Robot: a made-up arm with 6 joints.
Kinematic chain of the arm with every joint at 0, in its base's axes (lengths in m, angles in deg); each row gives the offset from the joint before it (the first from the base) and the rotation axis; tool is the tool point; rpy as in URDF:
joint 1: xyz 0 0 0.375 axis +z
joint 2: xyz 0 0 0 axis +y
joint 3: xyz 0.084 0 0.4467 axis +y
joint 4: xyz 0.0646 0 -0.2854 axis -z
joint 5: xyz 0 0 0 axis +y
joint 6: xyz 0.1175 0 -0.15 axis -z
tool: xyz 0 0 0 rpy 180 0 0
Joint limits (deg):
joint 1: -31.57..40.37
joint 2: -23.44..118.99
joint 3: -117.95..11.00
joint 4: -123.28..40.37
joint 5: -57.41..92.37
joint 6: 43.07..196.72
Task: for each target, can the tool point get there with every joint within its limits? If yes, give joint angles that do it. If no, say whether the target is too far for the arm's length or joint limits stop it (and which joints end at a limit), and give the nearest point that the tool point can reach.
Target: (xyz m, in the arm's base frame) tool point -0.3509 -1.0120 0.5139
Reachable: no: too far | nearest point 0.1157 -0.2527 0.5139 | short by 0.891 m
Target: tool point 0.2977 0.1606 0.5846
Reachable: yes | joints 0.20 -9.18 -17.01 -62.10 -33.33 55.82
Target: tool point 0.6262 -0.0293 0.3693
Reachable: yes | joints -12.41 33.18 -64.17 -77.51 3.35 157.37
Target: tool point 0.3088 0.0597 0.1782
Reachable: yes | joints -25.76 73.17 -25.01 -94.48 -43.68 133.88
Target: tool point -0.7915 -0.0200 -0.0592
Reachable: no: joint limits stop it (at a limit: joint 1, joint 2) | nearest point -0.1425 0.0259 0.0191 | short by 0.655 m
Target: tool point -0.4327 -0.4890 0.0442
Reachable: no: joint limits stop it (at a limit: joint 2, joint 5) | nearest point -0.1081 -0.1221 0.0557 | short by 0.490 m
